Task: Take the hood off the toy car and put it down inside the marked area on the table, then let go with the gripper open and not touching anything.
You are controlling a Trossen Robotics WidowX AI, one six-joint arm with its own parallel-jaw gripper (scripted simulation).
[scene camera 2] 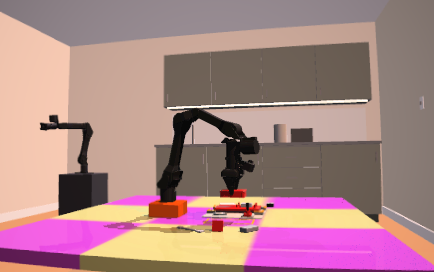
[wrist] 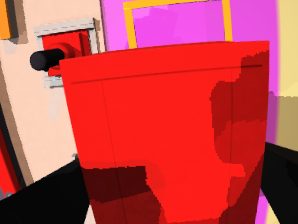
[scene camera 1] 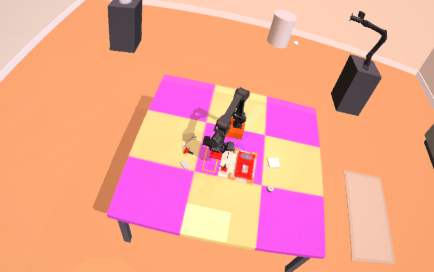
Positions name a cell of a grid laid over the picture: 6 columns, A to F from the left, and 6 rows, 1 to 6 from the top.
Note:
My gripper (scene camera 2: D5) holds a red hood (wrist: D4).
My gripper is seen too in the wrist view (wrist: D5).

